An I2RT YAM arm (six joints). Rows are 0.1 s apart.
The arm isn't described. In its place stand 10 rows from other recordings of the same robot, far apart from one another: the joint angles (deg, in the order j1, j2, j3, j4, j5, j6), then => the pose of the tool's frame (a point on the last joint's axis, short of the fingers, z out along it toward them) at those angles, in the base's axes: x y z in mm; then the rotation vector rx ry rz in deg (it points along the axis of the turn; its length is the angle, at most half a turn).
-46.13, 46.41, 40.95, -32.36, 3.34, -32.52 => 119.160 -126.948 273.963 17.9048 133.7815 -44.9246
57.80, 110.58, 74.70, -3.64, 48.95, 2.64 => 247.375 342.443 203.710 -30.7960 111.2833 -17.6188
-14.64, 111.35, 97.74, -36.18, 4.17, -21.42 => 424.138 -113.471 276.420 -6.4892 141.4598 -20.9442
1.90, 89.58, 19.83, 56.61, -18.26, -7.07 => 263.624 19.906 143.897 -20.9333 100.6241 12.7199
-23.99, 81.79, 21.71, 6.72, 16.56, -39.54 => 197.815 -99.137 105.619 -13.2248 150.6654 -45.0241
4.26, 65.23, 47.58, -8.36, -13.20, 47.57 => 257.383 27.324 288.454 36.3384 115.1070 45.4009
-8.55, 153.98, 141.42, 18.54, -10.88, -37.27 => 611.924 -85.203 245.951 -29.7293 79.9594 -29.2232
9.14, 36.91, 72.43, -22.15, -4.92, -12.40 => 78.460 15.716 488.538 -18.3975 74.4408 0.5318
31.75, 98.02, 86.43, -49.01, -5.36, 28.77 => 306.603 193.643 289.125 -5.9359 154.9687 26.7704
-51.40, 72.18, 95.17, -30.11, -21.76, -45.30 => 164.756 -185.232 502.489 -11.6669 101.1288 -53.3893
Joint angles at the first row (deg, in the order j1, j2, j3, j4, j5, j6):
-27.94 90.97 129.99 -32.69 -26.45 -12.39
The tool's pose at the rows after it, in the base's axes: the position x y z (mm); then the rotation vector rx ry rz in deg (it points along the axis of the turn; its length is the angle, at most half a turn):
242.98 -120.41 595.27 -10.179 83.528 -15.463
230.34 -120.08 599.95 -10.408 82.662 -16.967
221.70 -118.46 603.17 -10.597 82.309 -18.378
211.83 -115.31 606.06 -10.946 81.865 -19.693
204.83 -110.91 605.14 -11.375 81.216 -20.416
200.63 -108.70 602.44 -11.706 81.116 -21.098
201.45 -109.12 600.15 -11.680 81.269 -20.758
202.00 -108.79 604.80 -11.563 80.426 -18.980
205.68 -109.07 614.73 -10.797 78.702 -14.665
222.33 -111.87 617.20 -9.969 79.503 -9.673
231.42 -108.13 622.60 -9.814 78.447 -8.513
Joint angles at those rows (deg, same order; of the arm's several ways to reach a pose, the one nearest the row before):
-29.79 89.74 130.34 -33.66 -27.07 -13.27
-31.20 88.25 129.99 -33.75 -27.77 -13.80
-31.90 87.28 130.08 -34.36 -27.77 -14.59
-32.52 85.87 129.64 -34.81 -27.86 -15.38
-32.52 83.68 126.92 -33.58 -27.77 -15.82
-32.61 82.01 124.46 -32.70 -27.69 -16.43
-32.61 81.65 123.40 -32.17 -27.86 -16.26
-32.61 82.61 125.32 -32.17 -28.91 -14.51
-32.43 85.33 130.14 -32.17 -30.84 -10.03
-31.04 89.99 136.21 -34.44 -31.82 -6.69
-29.10 92.90 140.88 -35.16 -30.50 -5.63

